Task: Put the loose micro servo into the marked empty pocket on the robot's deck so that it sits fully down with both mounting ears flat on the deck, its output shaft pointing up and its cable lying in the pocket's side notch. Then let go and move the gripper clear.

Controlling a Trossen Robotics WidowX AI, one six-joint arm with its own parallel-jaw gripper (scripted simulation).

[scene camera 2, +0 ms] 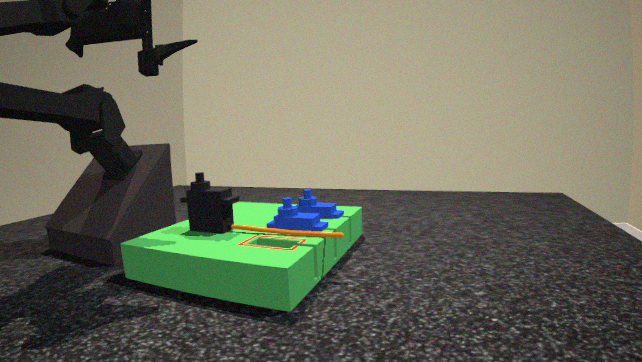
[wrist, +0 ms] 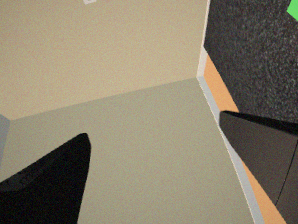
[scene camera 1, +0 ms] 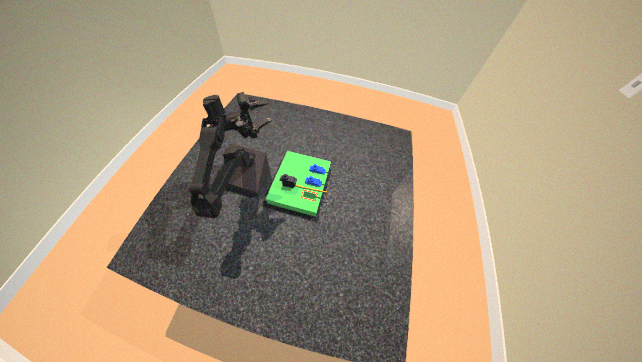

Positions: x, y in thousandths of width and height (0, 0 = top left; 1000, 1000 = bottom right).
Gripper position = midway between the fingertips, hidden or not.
Observation:
The gripper (scene camera 2: 306, 48) is open, holding nothing. Further things: a black micro servo (scene camera 2: 328, 581) and a green deck (scene camera 2: 272, 711).
The gripper is seen too in the wrist view (wrist: 522, 578) and in scene camera 1 (scene camera 1: 421, 308). The green deck is seen too in scene camera 1 (scene camera 1: 459, 454). The wrist view does not show the black micro servo: it is out of frame.

